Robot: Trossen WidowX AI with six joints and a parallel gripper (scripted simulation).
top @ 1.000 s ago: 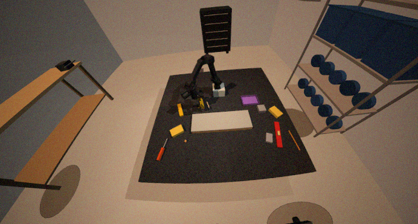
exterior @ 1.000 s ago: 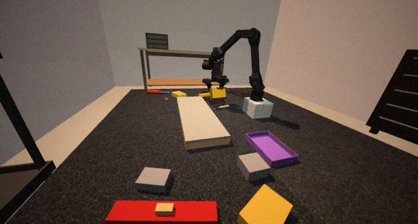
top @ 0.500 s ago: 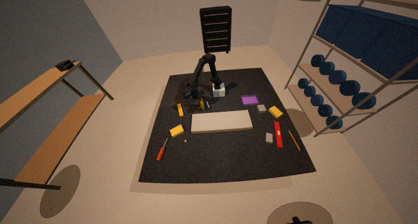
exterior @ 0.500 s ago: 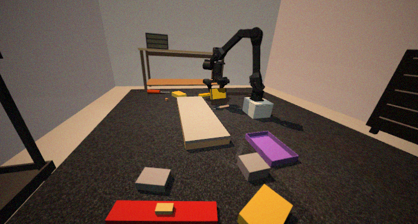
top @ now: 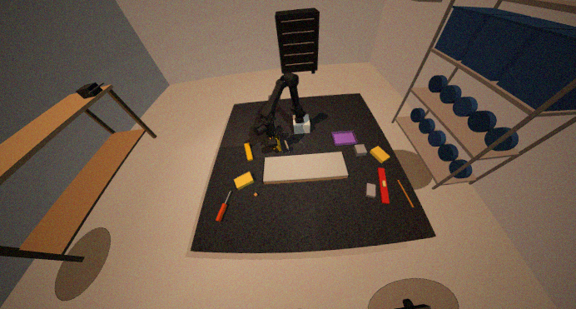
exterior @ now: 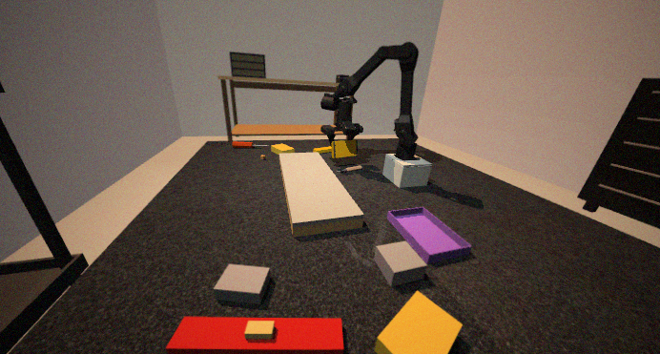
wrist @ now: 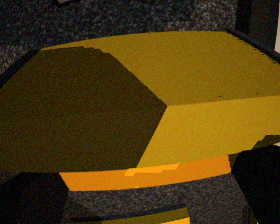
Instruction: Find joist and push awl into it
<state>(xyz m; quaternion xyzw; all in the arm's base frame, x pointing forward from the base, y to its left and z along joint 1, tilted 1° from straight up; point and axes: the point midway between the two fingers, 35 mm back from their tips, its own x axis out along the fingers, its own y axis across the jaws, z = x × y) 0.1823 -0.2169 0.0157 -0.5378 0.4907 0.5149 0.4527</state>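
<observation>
The stud finder lies 10 mm ahead of my gripper tip and 10 mm to the left of it. Also, from my gripper tip: purple tray: 10 mm behind, 530 mm to the left, 60 mm below; awl: 10 mm ahead, 100 mm to the left, 70 mm below; square indicator window: 30 mm ahead, 10 mm below.
</observation>
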